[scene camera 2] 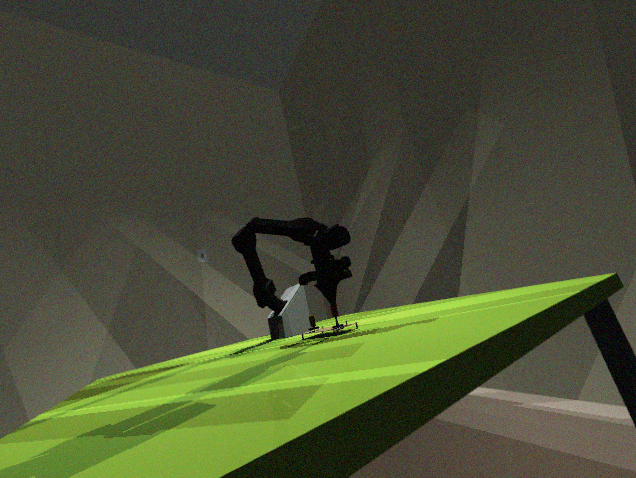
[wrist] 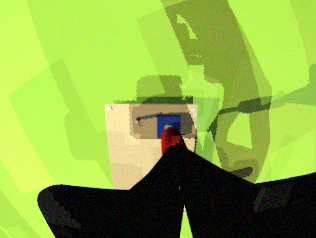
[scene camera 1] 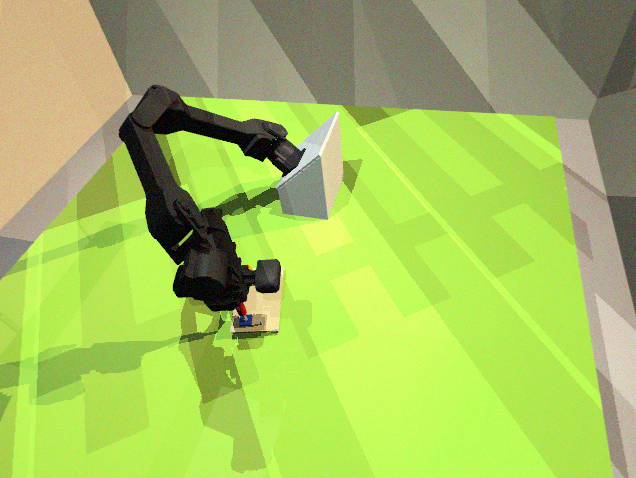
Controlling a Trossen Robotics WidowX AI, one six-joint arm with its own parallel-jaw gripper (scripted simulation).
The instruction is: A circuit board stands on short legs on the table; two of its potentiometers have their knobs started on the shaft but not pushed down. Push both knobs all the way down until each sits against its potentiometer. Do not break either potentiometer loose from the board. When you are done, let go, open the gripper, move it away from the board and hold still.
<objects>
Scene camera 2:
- my gripper: 333,304
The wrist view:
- my gripper: 175,152
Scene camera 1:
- my gripper: 238,304
</objects>
